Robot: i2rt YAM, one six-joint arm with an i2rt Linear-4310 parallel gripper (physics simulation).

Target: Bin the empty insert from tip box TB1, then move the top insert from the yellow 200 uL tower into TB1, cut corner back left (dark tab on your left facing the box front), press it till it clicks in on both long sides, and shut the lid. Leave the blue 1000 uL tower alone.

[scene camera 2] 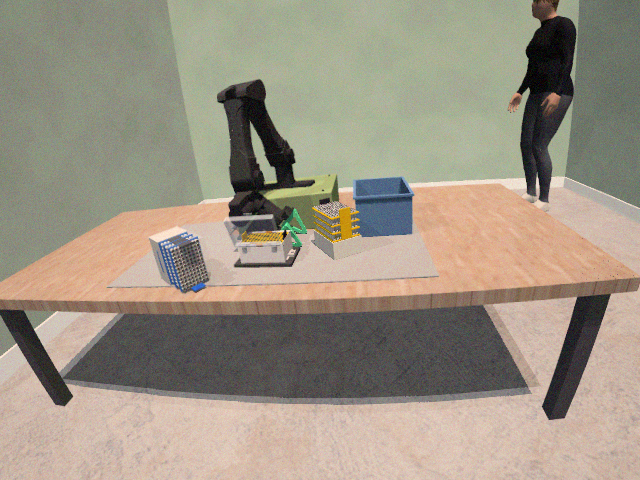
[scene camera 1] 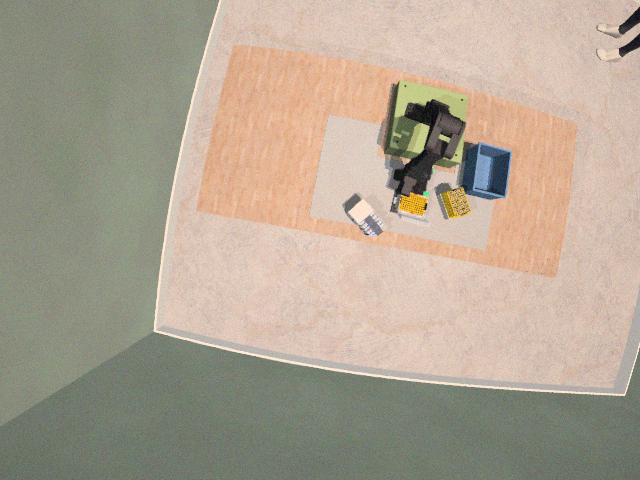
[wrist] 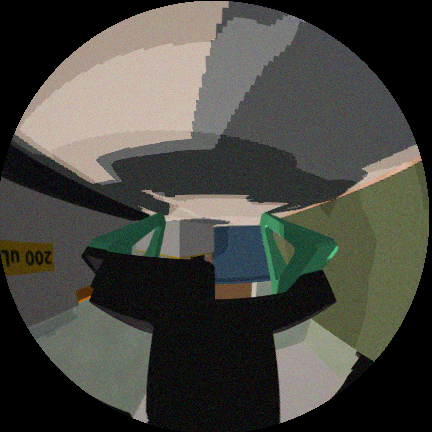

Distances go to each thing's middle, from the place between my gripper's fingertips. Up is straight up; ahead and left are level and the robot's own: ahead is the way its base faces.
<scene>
Right now the blue bin (scene camera 2: 385,208) is 13 cm behind my hand, 22 cm to the left of it and 6 cm above it. Also, from my hand: white and blue tip rack (scene camera 2: 181,256) 26 cm ahead, 24 cm to the right, 6 cm above.
</scene>
